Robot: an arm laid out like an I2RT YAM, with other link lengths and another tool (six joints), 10 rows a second.
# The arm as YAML. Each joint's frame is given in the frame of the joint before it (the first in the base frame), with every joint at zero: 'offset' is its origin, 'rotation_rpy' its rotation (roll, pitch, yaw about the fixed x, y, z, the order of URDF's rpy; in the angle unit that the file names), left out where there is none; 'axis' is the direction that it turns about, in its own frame. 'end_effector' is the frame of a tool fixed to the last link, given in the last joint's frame.
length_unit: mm
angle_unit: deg
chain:
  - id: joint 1
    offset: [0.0, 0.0, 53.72]
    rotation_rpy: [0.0, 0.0, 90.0]
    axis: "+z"
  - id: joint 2
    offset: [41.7, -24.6, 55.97]
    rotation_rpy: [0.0, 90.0, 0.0]
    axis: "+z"
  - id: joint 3
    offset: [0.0, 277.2, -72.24]
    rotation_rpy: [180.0, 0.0, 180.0]
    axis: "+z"
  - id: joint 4
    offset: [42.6, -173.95, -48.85]
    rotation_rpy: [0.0, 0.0, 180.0]
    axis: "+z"
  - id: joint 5
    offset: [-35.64, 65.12, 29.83]
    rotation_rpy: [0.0, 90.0, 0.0]
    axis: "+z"
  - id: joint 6
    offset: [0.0, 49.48, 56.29]
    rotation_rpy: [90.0, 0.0, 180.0]
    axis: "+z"
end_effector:
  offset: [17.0, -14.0, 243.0]
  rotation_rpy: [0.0, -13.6, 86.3]
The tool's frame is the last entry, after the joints.
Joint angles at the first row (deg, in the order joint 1, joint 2, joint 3, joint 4, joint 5, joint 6):
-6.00 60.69 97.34 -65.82 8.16 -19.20
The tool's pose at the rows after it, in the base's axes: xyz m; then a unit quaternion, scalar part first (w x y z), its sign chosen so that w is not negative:
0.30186, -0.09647, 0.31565, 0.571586, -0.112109, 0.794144, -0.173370
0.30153, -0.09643, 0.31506, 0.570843, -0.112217, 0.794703, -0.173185
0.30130, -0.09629, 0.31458, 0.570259, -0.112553, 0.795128, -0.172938
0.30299, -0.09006, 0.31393, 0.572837, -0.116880, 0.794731, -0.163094
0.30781, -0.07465, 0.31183, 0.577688, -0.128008, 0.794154, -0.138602
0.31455, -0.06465, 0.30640, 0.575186, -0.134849, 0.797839, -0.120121
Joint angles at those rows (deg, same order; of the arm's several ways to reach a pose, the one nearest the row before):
-6.00 60.69 97.34 -65.84 8.16 -19.20
-6.00 60.69 97.34 -65.95 8.16 -19.20
-6.00 60.69 97.34 -66.04 8.14 -19.22
-6.00 60.71 97.34 -66.04 6.87 -19.20
-6.00 61.01 97.34 -65.95 3.75 -19.20
-5.98 62.22 97.34 -65.74 1.67 -19.07

